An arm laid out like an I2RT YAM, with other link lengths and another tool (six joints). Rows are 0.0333 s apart.
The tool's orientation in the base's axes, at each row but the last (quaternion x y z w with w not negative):
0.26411, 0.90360, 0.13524, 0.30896
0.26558, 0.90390, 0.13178, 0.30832
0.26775, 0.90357, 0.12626, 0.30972
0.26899, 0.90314, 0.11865, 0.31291
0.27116, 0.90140, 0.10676, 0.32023
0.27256, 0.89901, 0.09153, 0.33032
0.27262, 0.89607, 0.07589, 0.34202
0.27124, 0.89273, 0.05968, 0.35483
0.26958, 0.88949, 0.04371, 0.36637
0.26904, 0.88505, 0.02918, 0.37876
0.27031, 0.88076, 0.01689, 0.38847
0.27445, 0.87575, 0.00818, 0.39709
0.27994, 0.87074, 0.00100, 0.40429
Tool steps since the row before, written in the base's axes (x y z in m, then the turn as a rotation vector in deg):
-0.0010, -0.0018, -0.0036, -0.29, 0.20, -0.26
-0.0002, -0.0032, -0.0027, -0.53, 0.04, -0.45
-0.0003, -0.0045, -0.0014, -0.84, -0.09, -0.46
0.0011, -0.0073, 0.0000, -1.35, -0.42, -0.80
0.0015, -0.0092, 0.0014, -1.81, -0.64, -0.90
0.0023, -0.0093, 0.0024, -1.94, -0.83, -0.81
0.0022, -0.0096, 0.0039, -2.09, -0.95, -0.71
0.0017, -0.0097, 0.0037, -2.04, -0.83, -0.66
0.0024, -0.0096, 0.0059, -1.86, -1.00, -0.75
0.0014, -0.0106, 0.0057, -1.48, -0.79, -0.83
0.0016, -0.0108, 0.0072, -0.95, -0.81, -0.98
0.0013, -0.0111, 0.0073, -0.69, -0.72, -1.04
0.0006, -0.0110, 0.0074, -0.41, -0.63, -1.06
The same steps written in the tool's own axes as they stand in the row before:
0.0014, -0.0033, 0.0020, 0.43, -0.06, 0.03
-0.0003, -0.0038, 0.0017, 0.60, -0.36, 0.02
-0.0016, -0.0044, 0.0006, 0.73, -0.60, -0.18
-0.0048, -0.0056, 0.0004, 1.06, -1.21, -0.25
-0.0068, -0.0065, -0.0003, 1.28, -1.62, -0.47
-0.0079, -0.0059, -0.0002, 1.21, -1.81, -0.62
-0.0088, -0.0058, -0.0010, 1.18, -1.94, -0.78
-0.0084, -0.0063, -0.0008, 1.19, -1.80, -0.80
-0.0100, -0.0055, -0.0015, 1.05, -1.89, -0.59
-0.0098, -0.0070, -0.0015, 0.99, -1.56, -0.30
-0.0110, -0.0067, -0.0020, 0.79, -1.37, 0.17
-0.0111, -0.0071, -0.0018, 0.74, -1.18, 0.38
-0.0109, -0.0073, -0.0021, 0.65, -0.97, 0.57

